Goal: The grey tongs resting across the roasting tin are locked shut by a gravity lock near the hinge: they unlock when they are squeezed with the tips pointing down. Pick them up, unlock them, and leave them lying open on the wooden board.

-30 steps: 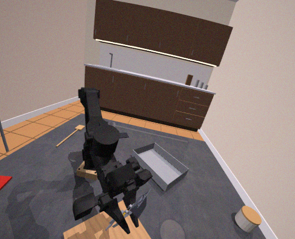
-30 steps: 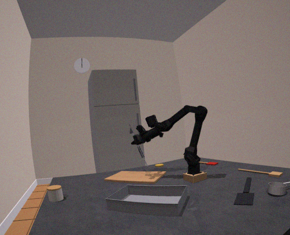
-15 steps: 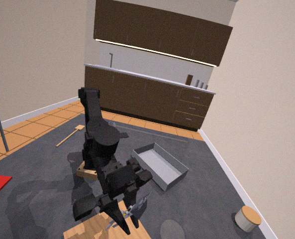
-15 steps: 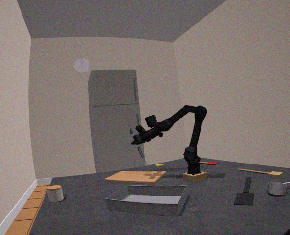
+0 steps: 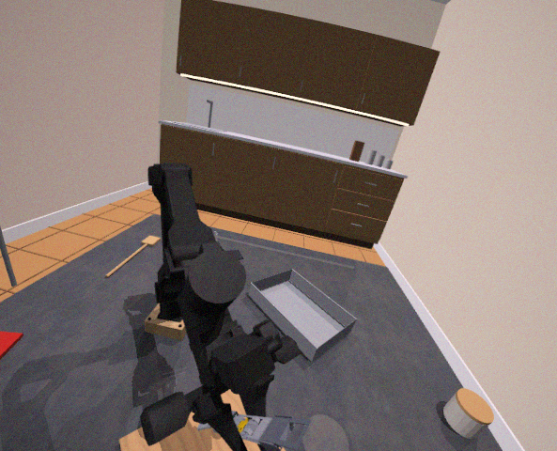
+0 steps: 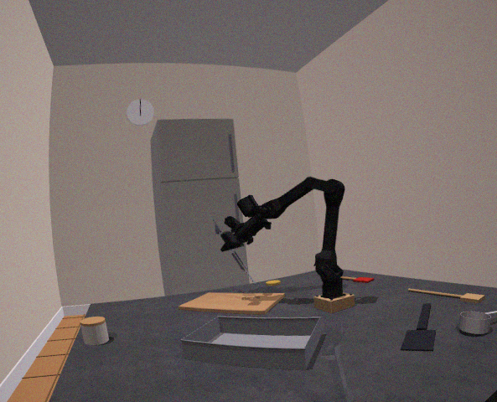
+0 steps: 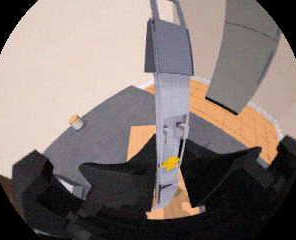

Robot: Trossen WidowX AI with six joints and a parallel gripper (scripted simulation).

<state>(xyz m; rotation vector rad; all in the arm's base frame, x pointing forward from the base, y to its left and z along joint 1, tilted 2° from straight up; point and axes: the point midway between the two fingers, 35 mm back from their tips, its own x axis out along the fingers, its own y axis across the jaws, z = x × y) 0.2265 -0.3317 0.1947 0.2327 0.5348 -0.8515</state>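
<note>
Right now the yellow lock piece is 3 cm to the left of my gripper tip, 2 cm behind it and 2 cm above it. Also, from my gripper tip: roasting tin 48 cm to the left, 19 cm below, 13 cm ahead; yellow disc 31 cm behind, 21 cm below, 18 cm to the right; wooden board 21 cm below, 2 cm to the left, 1 cm behind.
</note>
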